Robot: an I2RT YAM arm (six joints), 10 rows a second.
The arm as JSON. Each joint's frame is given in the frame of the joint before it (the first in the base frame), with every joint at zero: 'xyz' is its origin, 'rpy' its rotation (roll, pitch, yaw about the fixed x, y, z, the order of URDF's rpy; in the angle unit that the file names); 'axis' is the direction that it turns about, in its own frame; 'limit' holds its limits. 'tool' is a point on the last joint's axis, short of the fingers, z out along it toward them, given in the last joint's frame.
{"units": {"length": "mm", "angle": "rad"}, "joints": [
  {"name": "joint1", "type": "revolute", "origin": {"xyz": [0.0, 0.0, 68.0], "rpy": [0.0, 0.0, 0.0]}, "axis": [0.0, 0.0, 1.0], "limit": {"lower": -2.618, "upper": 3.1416}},
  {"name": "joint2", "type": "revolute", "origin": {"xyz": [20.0, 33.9, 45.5], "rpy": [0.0, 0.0, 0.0]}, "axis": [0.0, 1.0, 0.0], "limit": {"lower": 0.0, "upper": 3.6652}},
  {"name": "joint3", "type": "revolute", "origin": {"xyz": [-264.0, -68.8, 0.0], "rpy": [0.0, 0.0, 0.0]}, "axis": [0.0, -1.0, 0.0], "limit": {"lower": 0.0, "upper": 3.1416}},
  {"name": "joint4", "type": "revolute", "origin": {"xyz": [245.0, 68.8, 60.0], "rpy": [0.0, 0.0, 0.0]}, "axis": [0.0, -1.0, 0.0], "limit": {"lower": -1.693, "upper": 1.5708}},
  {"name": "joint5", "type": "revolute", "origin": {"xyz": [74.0, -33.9, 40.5], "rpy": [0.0, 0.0, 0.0]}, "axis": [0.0, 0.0, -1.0], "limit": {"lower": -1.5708, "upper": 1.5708}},
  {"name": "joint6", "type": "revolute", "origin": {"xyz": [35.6, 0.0, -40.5], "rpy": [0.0, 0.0, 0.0]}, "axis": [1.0, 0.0, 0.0], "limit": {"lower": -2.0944, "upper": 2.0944}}
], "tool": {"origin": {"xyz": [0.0, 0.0, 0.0], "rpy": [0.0, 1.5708, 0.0]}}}
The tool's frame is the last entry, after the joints.
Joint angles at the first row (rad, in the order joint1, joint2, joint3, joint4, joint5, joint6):
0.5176 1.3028 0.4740 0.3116 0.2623 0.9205
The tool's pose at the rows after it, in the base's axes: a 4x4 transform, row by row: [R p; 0 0 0 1], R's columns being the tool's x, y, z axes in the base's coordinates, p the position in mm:
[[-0.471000 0.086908 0.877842 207.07], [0.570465 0.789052 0.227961 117.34], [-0.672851 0.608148 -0.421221 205.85], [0 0 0 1]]
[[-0.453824 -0.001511 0.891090 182.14], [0.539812 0.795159 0.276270 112.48], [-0.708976 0.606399 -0.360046 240.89], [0 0 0 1]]
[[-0.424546 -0.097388 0.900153 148.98], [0.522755 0.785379 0.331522 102.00], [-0.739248 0.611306 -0.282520 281.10], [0 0 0 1]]
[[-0.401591 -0.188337 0.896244 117.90], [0.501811 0.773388 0.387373 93.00], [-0.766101 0.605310 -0.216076 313.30], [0 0 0 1]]
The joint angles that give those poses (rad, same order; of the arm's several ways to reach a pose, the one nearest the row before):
0.5559 1.1357 0.4893 0.1938 0.2730 0.8653
0.5988 0.9457 0.5214 0.0405 0.2776 0.8178
0.6570 0.7431 0.5858 -0.1421 0.2914 0.7794
0.7444 0.6093 0.6640 -0.2849 0.3281 0.7441

